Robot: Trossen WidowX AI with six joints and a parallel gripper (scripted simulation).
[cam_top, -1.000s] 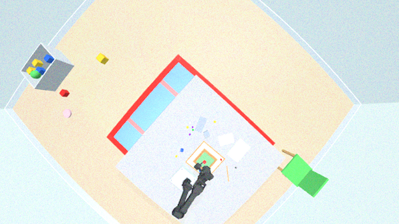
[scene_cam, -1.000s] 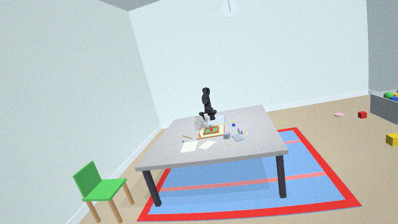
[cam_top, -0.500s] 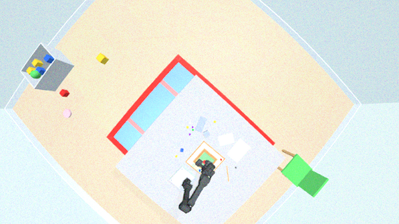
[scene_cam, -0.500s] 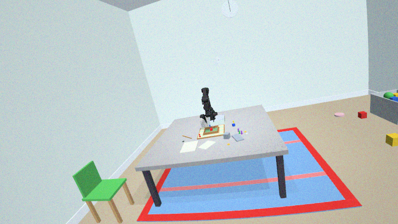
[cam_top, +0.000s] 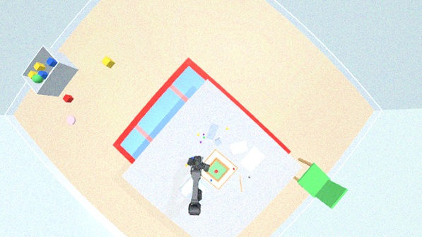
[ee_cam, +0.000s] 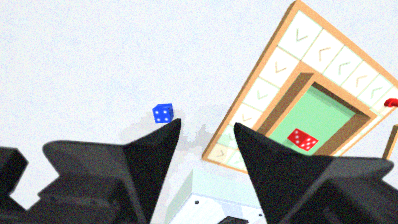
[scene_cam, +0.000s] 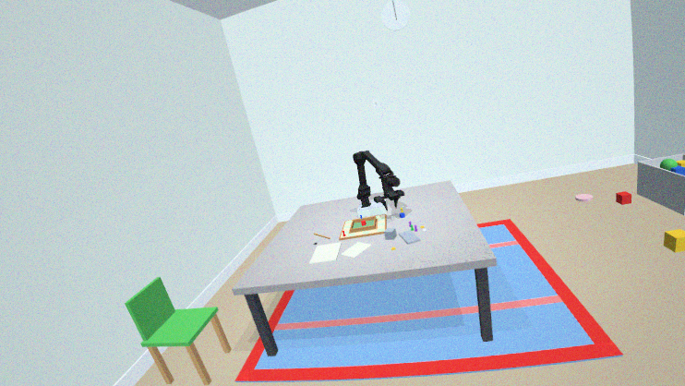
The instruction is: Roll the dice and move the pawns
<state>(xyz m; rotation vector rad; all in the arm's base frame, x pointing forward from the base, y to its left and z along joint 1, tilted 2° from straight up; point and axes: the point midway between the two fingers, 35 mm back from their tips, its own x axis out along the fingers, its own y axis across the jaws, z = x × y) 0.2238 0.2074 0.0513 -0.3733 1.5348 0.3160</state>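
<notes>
Right now my gripper tip is 29 cm to the left of the red pawn, 17 cm short of it and 5 cm above it. Round my gripper tip: grey block (24 cm ahead, 6 cm below).
</notes>
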